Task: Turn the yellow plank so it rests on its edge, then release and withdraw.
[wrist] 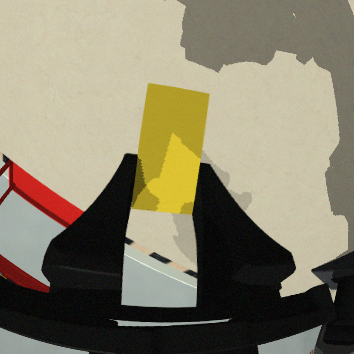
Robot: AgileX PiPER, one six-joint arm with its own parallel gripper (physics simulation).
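Observation:
The yellow plank (172,112) is in the middle of the wrist view, with one rectangular face showing, partly in shadow. My gripper (165,171) is shut on the plank: the two black fingers press on its long sides near its lower end, and the plank reaches out beyond the fingertips. It leans slightly to the right at its far end. The plank's underside and any gap or contact between it and the cream surface (75,75) are hidden.
A red bar-like object (44,192) shows at the left, by the edge of the cream surface. A black-and-tan striped edge (161,257) crosses between the fingers, with pale grey beyond it. A dark part (345,295) stands at the lower right. Large shadows lie at the upper right.

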